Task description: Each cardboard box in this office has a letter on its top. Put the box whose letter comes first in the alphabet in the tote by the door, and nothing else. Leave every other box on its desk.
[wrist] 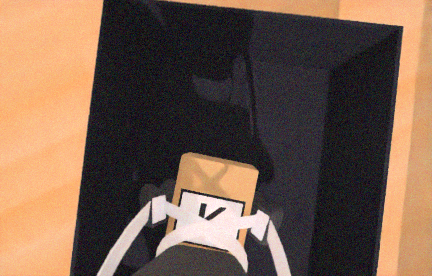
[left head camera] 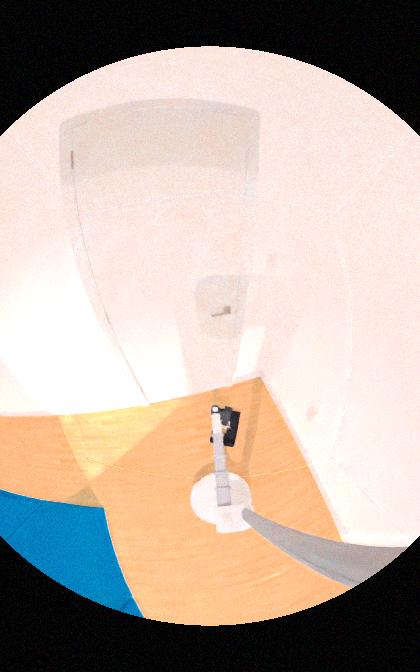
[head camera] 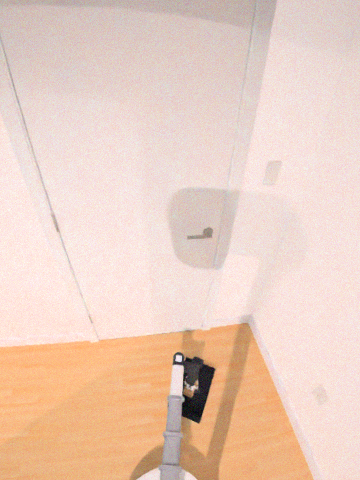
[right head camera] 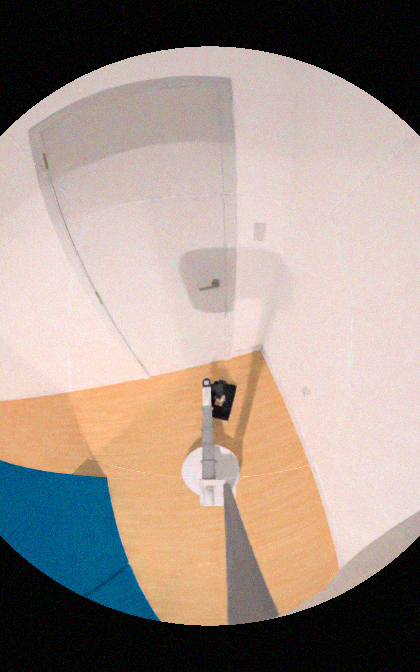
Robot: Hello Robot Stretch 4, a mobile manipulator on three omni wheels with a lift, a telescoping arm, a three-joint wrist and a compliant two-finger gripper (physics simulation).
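Frame: origin at the robot's base, x ahead, y left, z up, level; metres.
Seen in the pictures: gripper, fingertip midpoint: [wrist: 211, 200] [head camera: 190, 388].
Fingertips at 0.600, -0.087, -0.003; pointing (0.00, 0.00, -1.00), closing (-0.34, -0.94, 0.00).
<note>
Offsets run from my fingertips to a thing's top centre, as dx, dy, dz. "*": to the spot under its first point.
A tan cardboard box @(-0.004, +0.002, +0.048) [wrist: 215, 172] [head camera: 188, 393] has a white label with a dark letter, partly covered by the gripper; its visible strokes look like part of a K or V. My gripper [wrist: 211, 200] [head camera: 190, 387] [left head camera: 226, 427] [right head camera: 220, 399] is shut on this box, one finger at each side. The black tote @(-0.008, -0.011, +0.075) [wrist: 360, 125] [head camera: 204, 395] [left head camera: 233, 430] [right head camera: 229, 400] stands on the floor near the door. The box is within the tote's outline in the wrist view; how far it is above the tote's bottom I cannot tell. Other lettered boxes do not show.
The closed white door [head camera: 125, 200] [left head camera: 160, 240] [right head camera: 145, 215] is beyond the tote, with a handle @(* +0.412, +0.019, +0.885) [head camera: 201, 234]. A wall [head camera: 320, 280] runs along the right. A blue surface [left head camera: 50, 530] [right head camera: 55, 525] is at the lower left. The extended arm [head camera: 173, 425] lies left of the tote.
</note>
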